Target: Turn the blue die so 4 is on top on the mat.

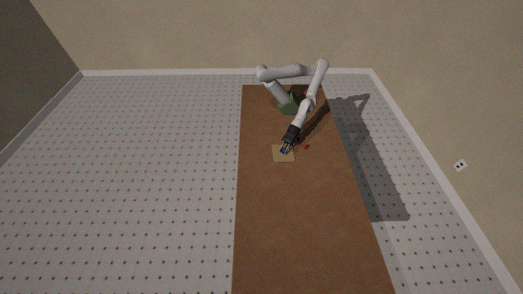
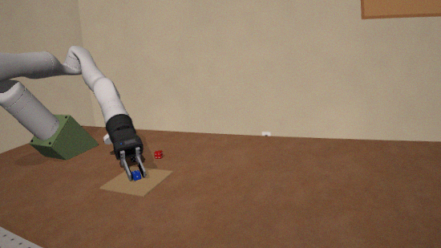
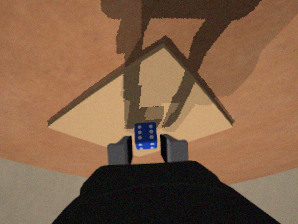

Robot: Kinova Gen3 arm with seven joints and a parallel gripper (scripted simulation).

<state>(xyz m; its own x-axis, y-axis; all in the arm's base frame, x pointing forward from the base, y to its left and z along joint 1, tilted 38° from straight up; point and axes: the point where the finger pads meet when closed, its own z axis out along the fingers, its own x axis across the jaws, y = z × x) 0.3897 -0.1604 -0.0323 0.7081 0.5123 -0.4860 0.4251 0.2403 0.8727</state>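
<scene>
Now: hand 1 cm above the blue die. The rest, counted from my hand: red die: 1 cm behind, 16 cm to the left, 2 cm below; then tan mat: 2 cm below; then black die: 8 cm behind, 12 cm to the left, 2 cm below.
</scene>
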